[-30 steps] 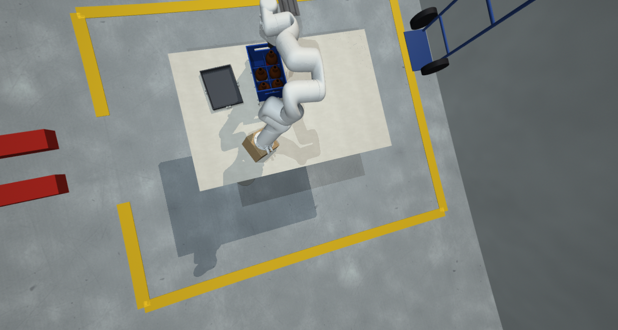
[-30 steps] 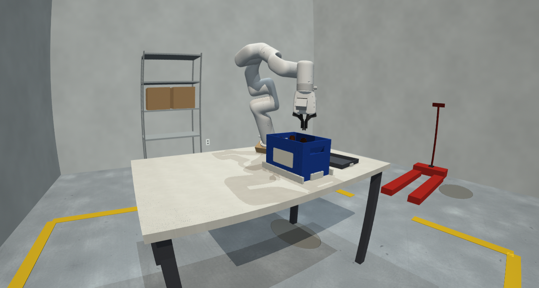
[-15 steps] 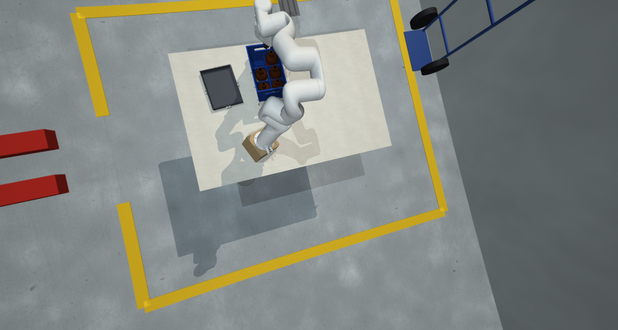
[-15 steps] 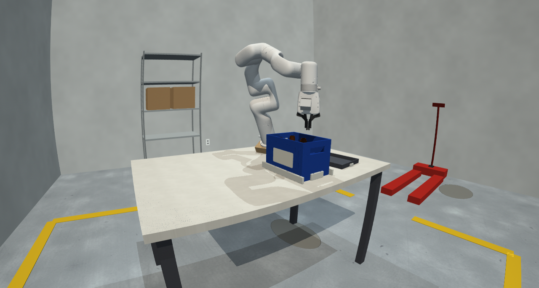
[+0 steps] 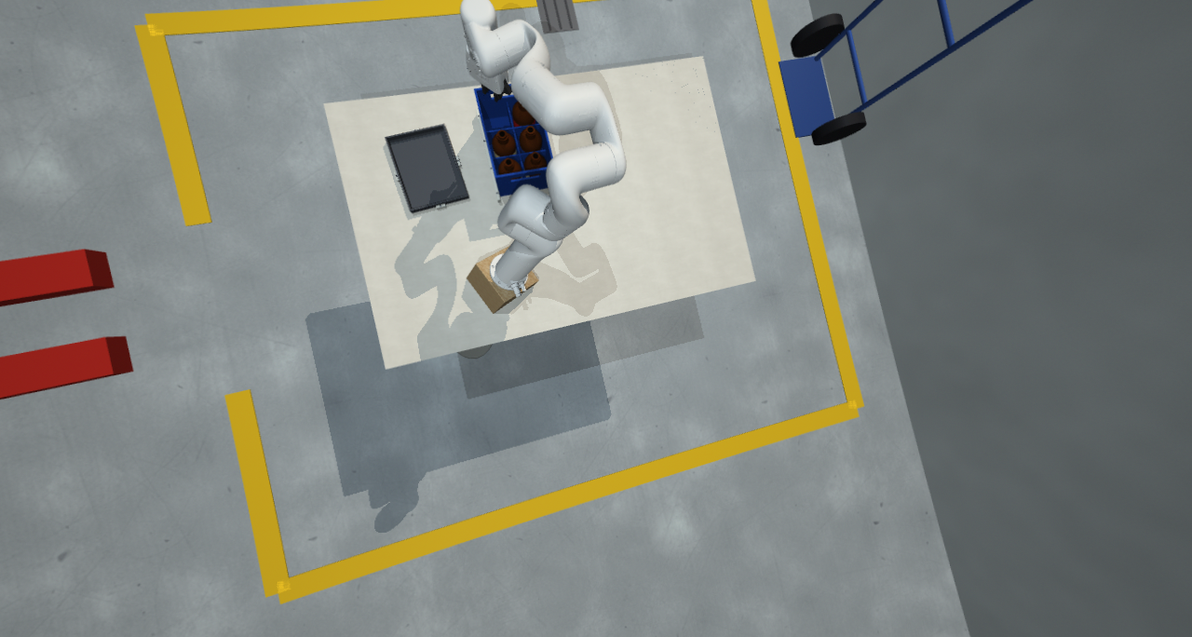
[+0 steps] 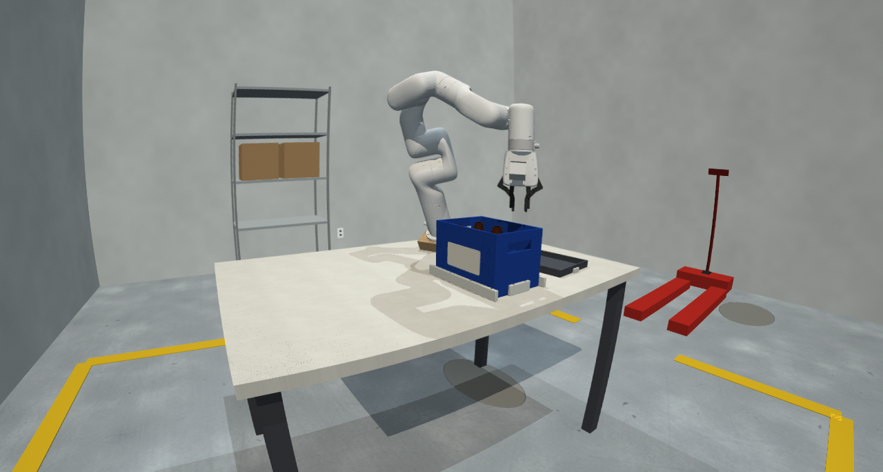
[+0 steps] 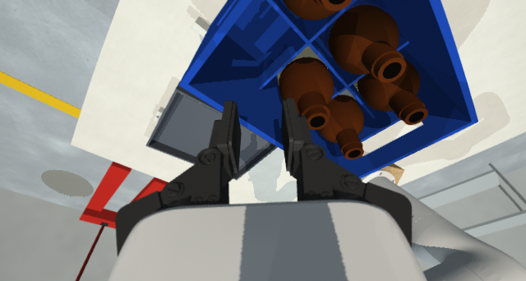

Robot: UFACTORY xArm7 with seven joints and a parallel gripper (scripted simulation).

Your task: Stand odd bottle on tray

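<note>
Right now my hand is 90 mm past the blue crate, 30 mm to the left of it and 160 mm above it. Also, from my hand: dark grey tray: 50 mm behind, 270 mm to the left, 230 mm below.
</note>
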